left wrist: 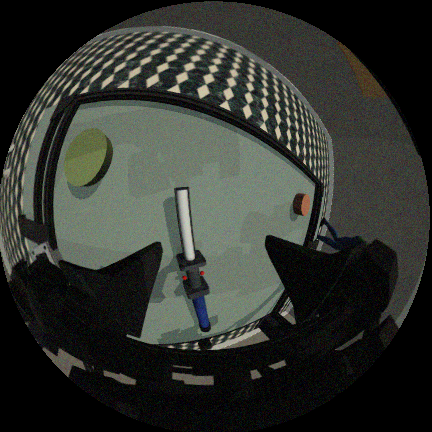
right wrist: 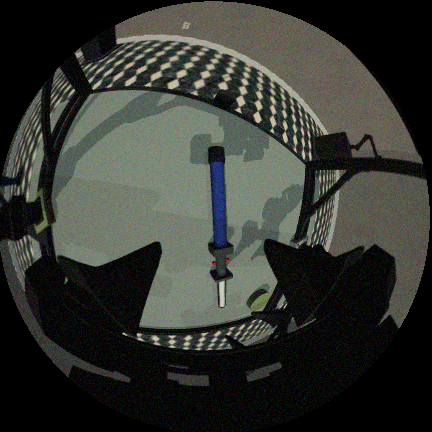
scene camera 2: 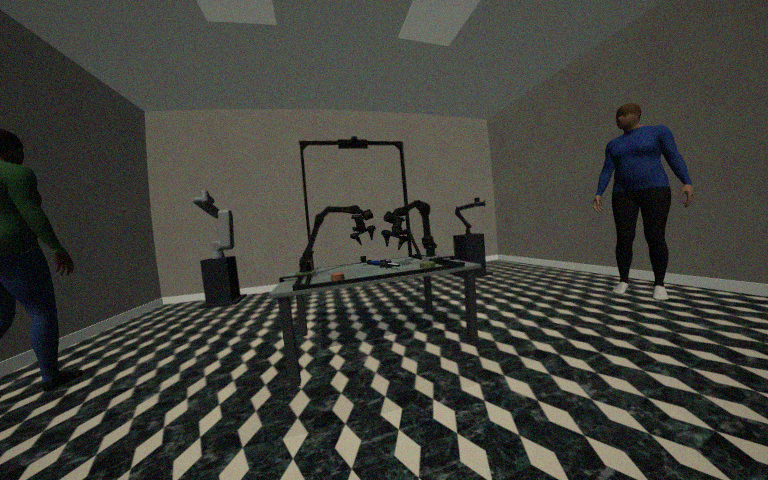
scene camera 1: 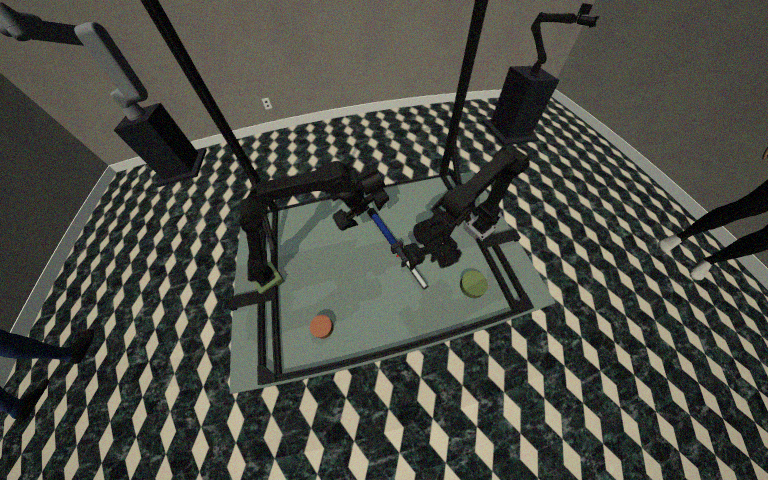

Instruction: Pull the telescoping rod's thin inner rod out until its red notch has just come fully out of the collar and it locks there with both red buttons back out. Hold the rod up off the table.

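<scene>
The telescoping rod lies on the table, with a blue outer tube (scene camera 1: 384, 229) (scene camera 2: 374, 262) (left wrist: 201, 310) (right wrist: 218, 205), a dark collar (left wrist: 193, 275) (right wrist: 220, 261) and a white inner rod (scene camera 1: 417, 276) (left wrist: 185, 225) (right wrist: 222, 293). Red buttons show on both sides of the collar in the wrist views. I cannot make out a red notch. My left gripper (scene camera 1: 428, 254) (scene camera 2: 394, 245) (left wrist: 213, 244) is open and empty above the collar and white rod. My right gripper (scene camera 1: 362, 210) (scene camera 2: 365, 241) (right wrist: 212, 246) is open and empty above the blue end. In scene camera 1 the left gripper hides part of the collar area.
A green disc (scene camera 1: 474, 283) (left wrist: 87, 157) (right wrist: 259, 301) lies beyond the white end, toward the right in scene camera 1. An orange cylinder (scene camera 1: 321, 326) (scene camera 2: 337, 276) (left wrist: 301, 204) stands near the front left. Black frame rails (scene camera 1: 396, 349) edge the table, with upright posts at the back.
</scene>
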